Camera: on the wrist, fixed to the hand. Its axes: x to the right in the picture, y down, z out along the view.
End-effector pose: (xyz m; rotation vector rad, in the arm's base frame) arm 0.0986 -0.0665 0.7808 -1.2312 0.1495 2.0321
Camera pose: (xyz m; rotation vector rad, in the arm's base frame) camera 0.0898 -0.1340 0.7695 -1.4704 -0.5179 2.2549
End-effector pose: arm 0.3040 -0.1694 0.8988 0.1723 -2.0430 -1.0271
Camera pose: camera 0.3545 -0.1391 0.9347 -0.2406 -1.7294 -1.5882
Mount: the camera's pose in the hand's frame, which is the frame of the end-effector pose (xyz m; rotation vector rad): -0.0245 0.0571 -0.0300 -0.5961 -0.1032 0.0452
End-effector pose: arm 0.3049 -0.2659 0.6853 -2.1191 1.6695 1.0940
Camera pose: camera 0.2635 -0.2841 0.7374 2.0681 -1.3276 -1.6814
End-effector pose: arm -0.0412 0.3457 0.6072 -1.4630 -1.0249 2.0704
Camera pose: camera 0.0005 0.3019 0.5740 -1.6604 -1.7754 1.9775
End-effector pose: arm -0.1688 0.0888 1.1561 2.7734 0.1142 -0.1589
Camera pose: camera -0.1845 0.0448 1.2069 2.1678 0.0592 -0.2155
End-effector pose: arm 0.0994 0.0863 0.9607 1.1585 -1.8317 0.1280
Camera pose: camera 0.0787 0.1493 0.9799 0.7108 -1.8072 -0.4338
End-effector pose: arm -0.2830 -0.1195 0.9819 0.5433 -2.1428 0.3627
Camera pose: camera -0.2783 -0.0509 0.9758 0.1713 -2.2214 -0.2866
